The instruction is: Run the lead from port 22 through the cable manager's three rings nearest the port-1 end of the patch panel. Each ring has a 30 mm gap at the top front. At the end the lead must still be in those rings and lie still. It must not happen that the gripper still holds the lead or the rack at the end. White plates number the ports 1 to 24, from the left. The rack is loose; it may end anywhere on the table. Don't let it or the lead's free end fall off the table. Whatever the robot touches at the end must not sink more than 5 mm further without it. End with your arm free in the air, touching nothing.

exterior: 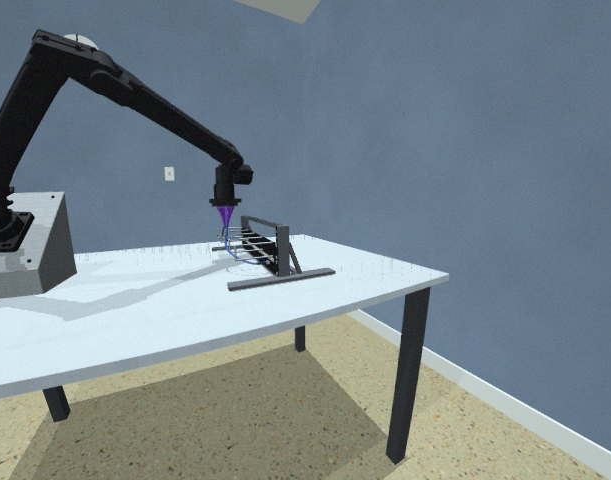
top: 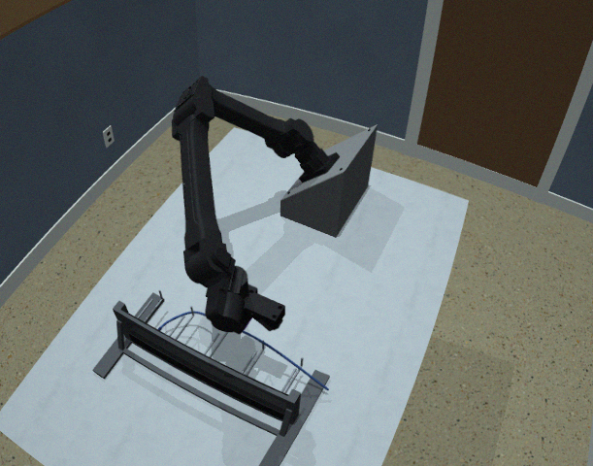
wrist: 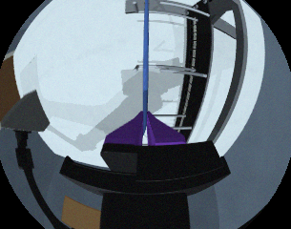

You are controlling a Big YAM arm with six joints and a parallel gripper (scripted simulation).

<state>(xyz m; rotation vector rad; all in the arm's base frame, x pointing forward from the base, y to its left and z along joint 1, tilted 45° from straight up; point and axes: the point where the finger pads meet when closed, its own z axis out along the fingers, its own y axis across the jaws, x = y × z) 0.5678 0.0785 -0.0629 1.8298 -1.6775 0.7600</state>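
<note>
The dark rack lies 110 mm ahead of my hand, 40 mm to the right of it and 60 mm below it.
</note>
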